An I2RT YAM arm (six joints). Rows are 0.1 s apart.
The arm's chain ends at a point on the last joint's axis. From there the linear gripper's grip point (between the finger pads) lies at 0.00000 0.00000 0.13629 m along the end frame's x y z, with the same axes.
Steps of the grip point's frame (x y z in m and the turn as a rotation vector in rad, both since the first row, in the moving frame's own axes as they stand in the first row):
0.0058 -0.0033 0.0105 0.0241 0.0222 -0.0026
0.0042 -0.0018 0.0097 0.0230 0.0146 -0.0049
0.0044 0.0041 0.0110 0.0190 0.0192 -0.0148
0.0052 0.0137 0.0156 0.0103 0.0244 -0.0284
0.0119 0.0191 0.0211 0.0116 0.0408 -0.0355
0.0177 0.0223 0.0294 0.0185 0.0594 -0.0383
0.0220 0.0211 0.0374 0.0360 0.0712 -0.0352
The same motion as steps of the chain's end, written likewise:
0.0028 0.0000 0.0106 0.0241 0.0222 -0.0026
0.0022 0.0013 0.0098 0.0230 0.0146 -0.0049
0.0018 0.0067 0.0110 0.0190 0.0192 -0.0148
0.0019 0.0152 0.0156 0.0103 0.0244 -0.0284
0.0064 0.0208 0.0212 0.0116 0.0408 -0.0355
0.0097 0.0250 0.0297 0.0185 0.0594 -0.0383
0.0124 0.0262 0.0378 0.0360 0.0712 -0.0352

